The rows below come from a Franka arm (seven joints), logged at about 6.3 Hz.
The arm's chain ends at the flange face. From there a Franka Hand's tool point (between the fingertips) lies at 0.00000 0.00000 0.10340 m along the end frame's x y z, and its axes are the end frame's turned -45 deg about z.
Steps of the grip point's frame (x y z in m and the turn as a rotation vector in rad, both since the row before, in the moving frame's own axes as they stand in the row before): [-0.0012, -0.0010, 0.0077, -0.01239, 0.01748, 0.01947]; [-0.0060, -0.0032, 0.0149, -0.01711, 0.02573, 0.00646]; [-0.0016, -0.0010, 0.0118, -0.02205, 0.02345, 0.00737]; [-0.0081, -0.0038, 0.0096, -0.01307, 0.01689, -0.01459]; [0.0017, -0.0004, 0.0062, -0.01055, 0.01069, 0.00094]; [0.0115, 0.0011, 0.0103, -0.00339, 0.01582, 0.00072]
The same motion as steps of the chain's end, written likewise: [-0.0037, 0.0005, 0.0077, 0.00360, 0.02112, 0.01947]; [-0.0096, 0.0026, 0.0149, 0.00610, 0.03029, 0.00646]; [-0.0052, 0.0005, 0.0119, 0.00099, 0.03217, 0.00737]; [-0.0106, 0.0033, 0.0096, 0.00270, 0.02118, -0.01459]; [-0.0006, -0.0015, 0.0062, 0.00010, 0.01502, 0.00094]; [0.0075, -0.0064, 0.0103, 0.00879, 0.01358, 0.00072]
